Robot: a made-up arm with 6 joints.
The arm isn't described. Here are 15 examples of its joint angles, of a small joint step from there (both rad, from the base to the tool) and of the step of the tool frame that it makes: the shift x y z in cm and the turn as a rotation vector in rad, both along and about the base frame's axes.
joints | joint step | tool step
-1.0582 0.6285 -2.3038 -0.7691 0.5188 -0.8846 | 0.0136 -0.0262 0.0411 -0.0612 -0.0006 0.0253 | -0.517 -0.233 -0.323 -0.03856 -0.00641 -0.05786
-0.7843 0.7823 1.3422 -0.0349 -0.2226 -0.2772 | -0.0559 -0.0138 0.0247 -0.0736 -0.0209 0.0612 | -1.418 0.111 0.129 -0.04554 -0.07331 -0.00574
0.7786 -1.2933 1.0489 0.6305 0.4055 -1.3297 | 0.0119 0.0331 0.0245 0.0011 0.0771 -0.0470 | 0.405 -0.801 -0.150 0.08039 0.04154 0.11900
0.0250 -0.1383 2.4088 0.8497 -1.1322 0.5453 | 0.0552 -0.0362 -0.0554 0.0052 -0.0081 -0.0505 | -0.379 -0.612 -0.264 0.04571 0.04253 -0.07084
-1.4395 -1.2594 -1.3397 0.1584 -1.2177 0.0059 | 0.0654 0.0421 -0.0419 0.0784 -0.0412 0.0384 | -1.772 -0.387 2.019 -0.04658 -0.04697 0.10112
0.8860 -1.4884 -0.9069 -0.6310 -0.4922 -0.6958 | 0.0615 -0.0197 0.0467 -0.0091 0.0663 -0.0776 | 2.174 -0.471 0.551 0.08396 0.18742 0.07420
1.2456 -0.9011 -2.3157 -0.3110 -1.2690 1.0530 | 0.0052 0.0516 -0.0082 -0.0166 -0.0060 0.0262 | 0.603 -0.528 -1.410 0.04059 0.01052 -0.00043
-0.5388 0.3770 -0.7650 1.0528 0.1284 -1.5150 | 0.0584 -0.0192 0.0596 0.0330 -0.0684 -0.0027 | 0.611 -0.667 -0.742 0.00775 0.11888 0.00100
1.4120 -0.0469 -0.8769 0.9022 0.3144 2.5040 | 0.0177 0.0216 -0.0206 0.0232 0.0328 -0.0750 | 0.111 0.553 -0.508 -0.01669 -0.01594 0.02374
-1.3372 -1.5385 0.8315 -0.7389 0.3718 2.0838 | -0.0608 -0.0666 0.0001 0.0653 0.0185 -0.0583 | 3.345 1.034 -1.530 0.01475 -0.08789 -0.01247
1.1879 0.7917 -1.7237 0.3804 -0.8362 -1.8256 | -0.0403 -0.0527 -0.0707 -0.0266 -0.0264 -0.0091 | 0.188 -2.105 0.512 -0.04044 0.02685 -0.02980
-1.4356 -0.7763 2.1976 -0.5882 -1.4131 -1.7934 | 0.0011 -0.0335 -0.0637 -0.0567 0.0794 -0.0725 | 0.164 0.006 -1.491 0.08757 -0.03504 -0.08416
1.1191 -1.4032 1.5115 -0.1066 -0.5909 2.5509 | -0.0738 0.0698 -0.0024 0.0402 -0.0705 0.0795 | -2.194 -0.683 -2.826 -0.00472 -0.22760 -0.01055
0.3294 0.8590 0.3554 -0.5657 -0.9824 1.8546 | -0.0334 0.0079 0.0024 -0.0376 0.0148 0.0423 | 0.181 0.131 0.731 -0.00188 -0.05887 0.03187
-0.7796 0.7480 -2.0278 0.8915 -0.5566 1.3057 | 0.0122 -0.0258 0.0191 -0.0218 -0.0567 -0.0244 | -0.154 -0.673 -0.444 -0.05041 0.00875 0.00404
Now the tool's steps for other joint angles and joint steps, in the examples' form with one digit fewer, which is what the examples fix.
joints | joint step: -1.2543 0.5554 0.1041 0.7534 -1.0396 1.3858 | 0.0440 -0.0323 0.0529 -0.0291 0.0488 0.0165
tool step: -0.20 -1.05 -0.56 -0.0417 -0.0166 -0.0228
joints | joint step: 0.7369 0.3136 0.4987 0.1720 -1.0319 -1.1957 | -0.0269 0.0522 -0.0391 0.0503 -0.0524 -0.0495
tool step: 1.49 0.72 -0.54 0.0261 0.0396 -0.0326
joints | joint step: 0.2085 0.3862 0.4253 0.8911 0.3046 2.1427 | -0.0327 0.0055 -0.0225 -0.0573 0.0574 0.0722
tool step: -0.02 0.19 0.59 0.0277 -0.0410 0.0460
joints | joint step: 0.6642 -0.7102 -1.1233 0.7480 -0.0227 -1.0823 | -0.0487 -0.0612 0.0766 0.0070 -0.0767 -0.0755
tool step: -2.03 0.97 0.67 -0.0503 0.0980 0.0173
